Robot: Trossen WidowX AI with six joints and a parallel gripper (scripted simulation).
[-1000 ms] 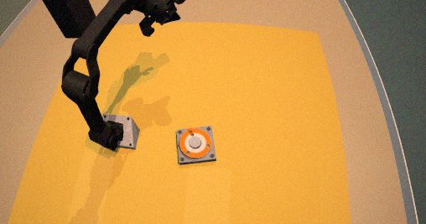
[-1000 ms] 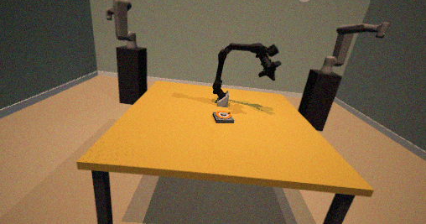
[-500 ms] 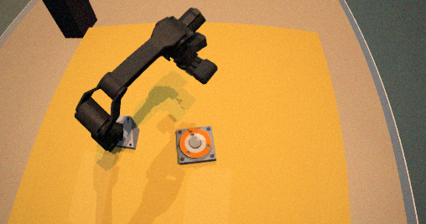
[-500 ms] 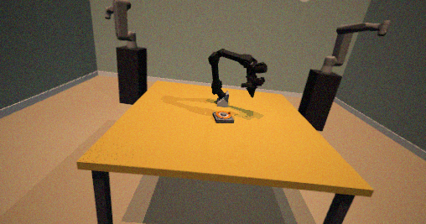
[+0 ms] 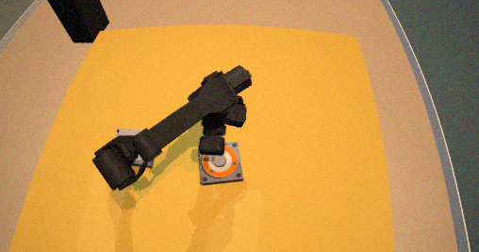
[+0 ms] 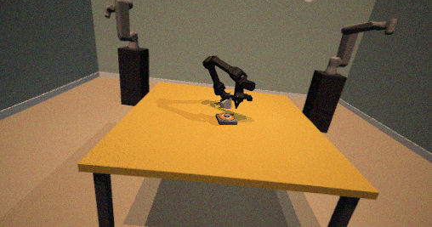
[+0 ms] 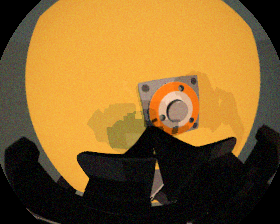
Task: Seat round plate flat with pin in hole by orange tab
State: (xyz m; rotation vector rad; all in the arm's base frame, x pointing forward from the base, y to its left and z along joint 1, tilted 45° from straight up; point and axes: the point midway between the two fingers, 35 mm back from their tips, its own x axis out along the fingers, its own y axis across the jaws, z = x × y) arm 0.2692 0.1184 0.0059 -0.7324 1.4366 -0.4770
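Now: the square grey base 10 mm ahead of my gripper tip, 60 mm to the right of it and 70 mm below it.
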